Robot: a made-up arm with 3 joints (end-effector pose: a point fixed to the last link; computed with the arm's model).
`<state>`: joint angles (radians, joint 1 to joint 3).
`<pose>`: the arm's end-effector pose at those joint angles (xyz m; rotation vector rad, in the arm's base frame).
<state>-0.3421 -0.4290 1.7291</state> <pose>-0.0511 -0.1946 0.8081 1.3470 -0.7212 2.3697</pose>
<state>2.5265 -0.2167 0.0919</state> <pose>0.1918 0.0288 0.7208 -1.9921 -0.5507 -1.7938</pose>
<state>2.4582 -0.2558 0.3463</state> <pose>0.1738 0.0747 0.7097 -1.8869 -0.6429 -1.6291</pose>
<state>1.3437 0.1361 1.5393</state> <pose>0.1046 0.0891 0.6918 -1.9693 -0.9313 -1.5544</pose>
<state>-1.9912 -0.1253 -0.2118</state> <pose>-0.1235 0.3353 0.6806 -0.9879 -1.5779 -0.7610</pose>
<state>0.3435 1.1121 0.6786</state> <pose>-0.0610 -0.2522 0.7919 1.7978 -0.0826 0.7195</pose>
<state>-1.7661 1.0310 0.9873</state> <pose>-0.3814 0.0504 0.6461 1.0195 -2.0166 -0.3264</pose>
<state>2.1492 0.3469 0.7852</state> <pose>0.1322 0.1189 0.7372 -1.8350 -1.3757 -1.7493</pose>
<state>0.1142 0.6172 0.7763</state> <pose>-0.1362 -0.2656 0.7579 1.7516 -0.6303 1.0575</pose>
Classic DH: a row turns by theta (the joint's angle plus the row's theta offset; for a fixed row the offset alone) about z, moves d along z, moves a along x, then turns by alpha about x. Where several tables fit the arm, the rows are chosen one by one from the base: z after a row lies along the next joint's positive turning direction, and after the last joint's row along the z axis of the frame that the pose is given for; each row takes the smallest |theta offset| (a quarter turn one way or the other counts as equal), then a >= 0, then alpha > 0; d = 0 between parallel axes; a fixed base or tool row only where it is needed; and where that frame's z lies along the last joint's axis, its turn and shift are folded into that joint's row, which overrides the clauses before.
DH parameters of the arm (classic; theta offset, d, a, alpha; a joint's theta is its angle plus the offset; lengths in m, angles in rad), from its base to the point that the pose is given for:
base (fixed): 0.7684 0.0979 -0.0826 -0.1501
joint 1: -0.774 0.6186 -0.0237 -1.4631
joint 2: 0.1047 0.0097 -0.0312 1.5708
joint 3: -0.4502 0.0221 -0.1024 1.5534
tool (fixed): 1.686 0.2629 0 0

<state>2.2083 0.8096 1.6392</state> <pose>-0.0334 0.1771 0.5582 -1.5194 -2.2507 -0.6623</pose>
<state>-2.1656 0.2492 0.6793</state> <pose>-0.3032 0.2305 0.6873 -0.2076 -1.8776 -0.3448</pose>
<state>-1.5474 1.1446 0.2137</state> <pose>-0.3814 0.0801 0.8426 0.7667 -1.4286 -0.8443</pose>
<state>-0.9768 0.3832 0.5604</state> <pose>-0.4081 -0.0510 0.7304 0.7749 -1.5558 0.3764</pose>
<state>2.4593 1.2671 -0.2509</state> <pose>-0.0126 0.1235 0.9755 0.5567 1.1769 2.3086</pose>
